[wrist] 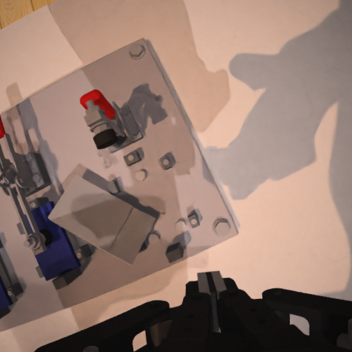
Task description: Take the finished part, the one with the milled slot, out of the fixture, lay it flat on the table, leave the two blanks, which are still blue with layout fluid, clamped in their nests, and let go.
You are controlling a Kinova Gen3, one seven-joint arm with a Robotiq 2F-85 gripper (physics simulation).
Labels:
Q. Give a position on a fixture plate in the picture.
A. At 50, 122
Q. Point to a blue blank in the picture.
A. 59, 258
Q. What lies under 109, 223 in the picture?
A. A finished part.

